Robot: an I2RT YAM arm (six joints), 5 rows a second.
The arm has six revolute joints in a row. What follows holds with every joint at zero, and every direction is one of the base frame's. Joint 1 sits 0.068 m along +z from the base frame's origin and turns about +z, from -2.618 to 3.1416 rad. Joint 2 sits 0.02 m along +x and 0.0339 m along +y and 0.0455 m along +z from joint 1 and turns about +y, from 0 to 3.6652 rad. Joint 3 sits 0.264 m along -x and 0.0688 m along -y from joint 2 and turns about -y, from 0 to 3.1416 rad. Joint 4 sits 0.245 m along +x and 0.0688 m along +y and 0.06 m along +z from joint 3 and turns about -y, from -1.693 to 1.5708 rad. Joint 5 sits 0.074 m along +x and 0.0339 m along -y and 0.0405 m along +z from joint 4 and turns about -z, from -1.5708 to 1.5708 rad. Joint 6 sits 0.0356 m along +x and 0.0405 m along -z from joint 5 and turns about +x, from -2.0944 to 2.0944 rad. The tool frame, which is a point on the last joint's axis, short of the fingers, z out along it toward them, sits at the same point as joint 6; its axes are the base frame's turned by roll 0, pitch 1.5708 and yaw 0 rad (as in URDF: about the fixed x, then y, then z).
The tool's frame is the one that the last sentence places.
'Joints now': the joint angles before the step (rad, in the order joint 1, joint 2, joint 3, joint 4, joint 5, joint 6). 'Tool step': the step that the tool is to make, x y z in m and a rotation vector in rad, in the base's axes. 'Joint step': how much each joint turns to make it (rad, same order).
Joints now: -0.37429, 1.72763, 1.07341, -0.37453, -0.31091, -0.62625
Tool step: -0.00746, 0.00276, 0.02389, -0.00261, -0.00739, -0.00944
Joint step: 0.00000, -0.06545, 0.02473, -0.07973, 0.00468, 0.00861
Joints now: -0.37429, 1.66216, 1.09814, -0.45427, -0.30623, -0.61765
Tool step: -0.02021, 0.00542, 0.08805, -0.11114, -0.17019, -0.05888
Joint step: 0.00001, -0.19667, 0.10796, -0.09949, 0.06846, 0.02237
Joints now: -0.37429, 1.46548, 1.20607, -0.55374, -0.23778, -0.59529
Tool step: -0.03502, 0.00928, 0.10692, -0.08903, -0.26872, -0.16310
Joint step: 0.00000, -0.16316, 0.19776, -0.05740, 0.11899, 0.11368
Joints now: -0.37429, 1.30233, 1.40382, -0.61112, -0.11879, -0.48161
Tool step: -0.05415, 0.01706, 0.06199, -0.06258, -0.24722, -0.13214
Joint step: 0.00003, -0.17037, 0.05724, 0.03078, 0.11055, 0.07882
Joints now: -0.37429, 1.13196, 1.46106, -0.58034, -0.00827, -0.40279
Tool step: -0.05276, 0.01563, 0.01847, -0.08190, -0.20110, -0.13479
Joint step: 0.00000, -0.19056, -0.09024, 0.11617, 0.13354, 0.01652
